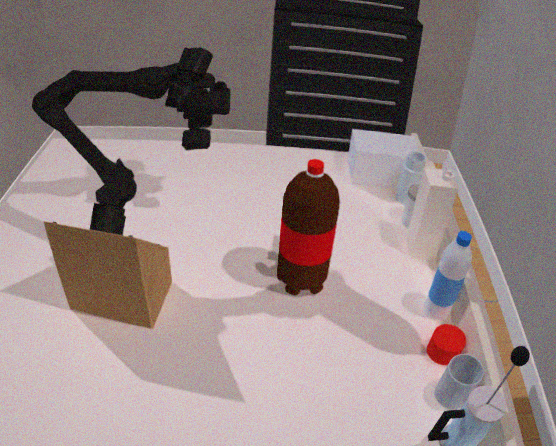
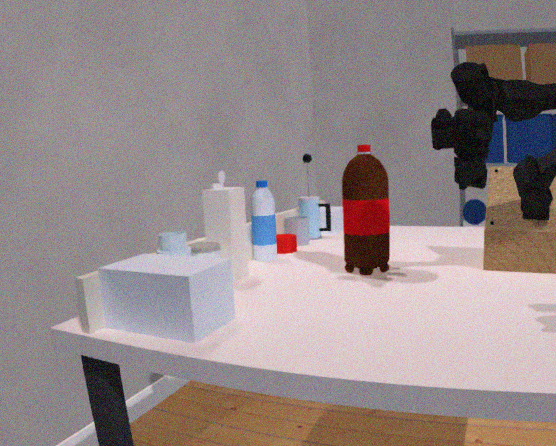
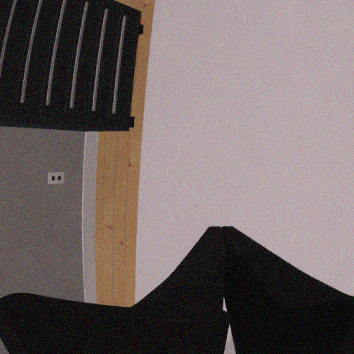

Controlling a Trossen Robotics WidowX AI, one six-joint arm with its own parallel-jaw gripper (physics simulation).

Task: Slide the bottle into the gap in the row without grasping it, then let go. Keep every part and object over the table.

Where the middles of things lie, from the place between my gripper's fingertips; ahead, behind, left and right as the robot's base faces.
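Scene:
From my hand: tall white carton (image 2: 224,208), 56 cm ahead, 7 cm to the right, 9 cm below; pale box (image 2: 185,298), 45 cm ahead, 25 cm to the left, 16 cm below; clear glass vessel (image 1: 412,168), 53 cm ahead, 14 cm to the left, 15 cm below. Brown bottle (image 1: 311,202): my gripper 28 cm short of it, 25 cm to the left of it, 7 cm above it.

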